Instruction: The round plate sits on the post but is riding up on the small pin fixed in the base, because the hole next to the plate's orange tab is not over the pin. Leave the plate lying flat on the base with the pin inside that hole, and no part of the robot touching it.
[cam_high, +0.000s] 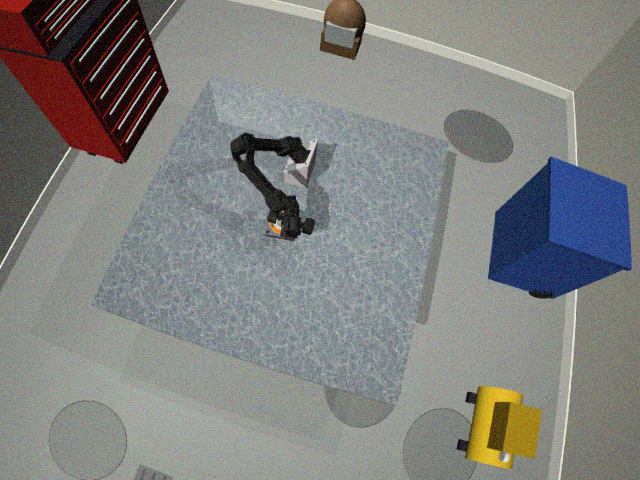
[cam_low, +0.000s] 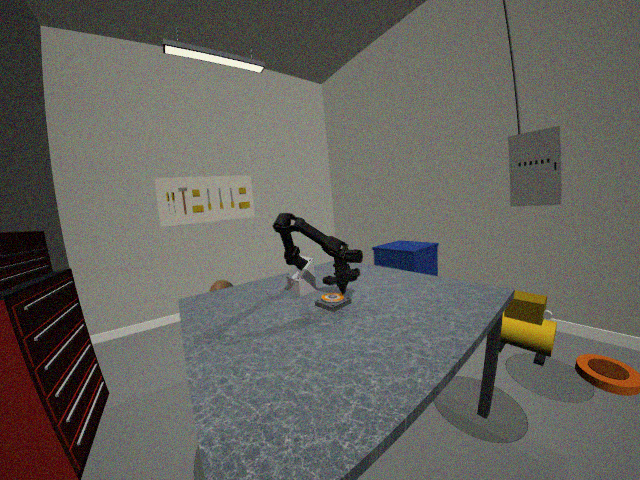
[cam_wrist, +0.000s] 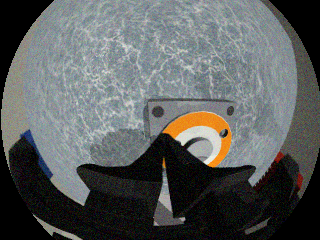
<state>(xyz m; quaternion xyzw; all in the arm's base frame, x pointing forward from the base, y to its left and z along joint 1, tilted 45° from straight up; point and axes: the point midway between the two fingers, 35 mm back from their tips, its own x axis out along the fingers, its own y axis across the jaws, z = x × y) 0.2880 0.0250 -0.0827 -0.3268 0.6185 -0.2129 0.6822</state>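
My gripper tip is now 5 cm to the left of the grey square base, 2 cm past it and 2 cm above it.
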